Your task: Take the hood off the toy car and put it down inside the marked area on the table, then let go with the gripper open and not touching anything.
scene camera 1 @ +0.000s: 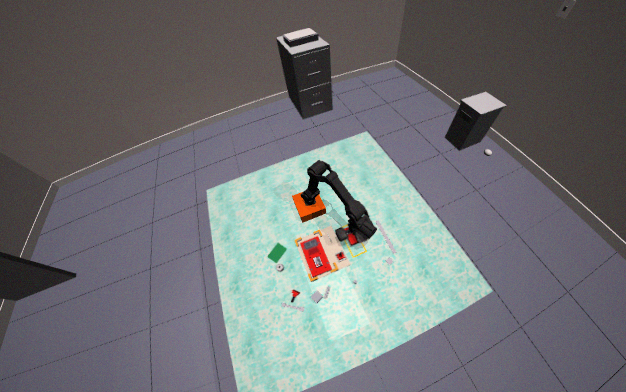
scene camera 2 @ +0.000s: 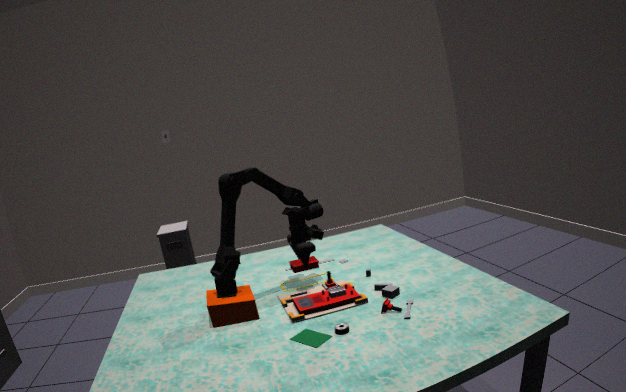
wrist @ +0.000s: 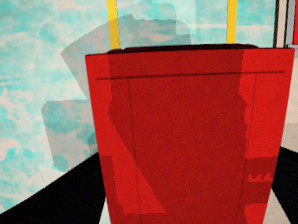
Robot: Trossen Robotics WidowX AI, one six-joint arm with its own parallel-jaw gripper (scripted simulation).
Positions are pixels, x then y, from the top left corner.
Labels:
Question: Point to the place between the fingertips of the gripper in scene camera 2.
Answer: At 304,264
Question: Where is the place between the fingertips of the gripper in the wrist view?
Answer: At 186,157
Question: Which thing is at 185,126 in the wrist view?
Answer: A red hood.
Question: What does the gripper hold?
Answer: A red hood.

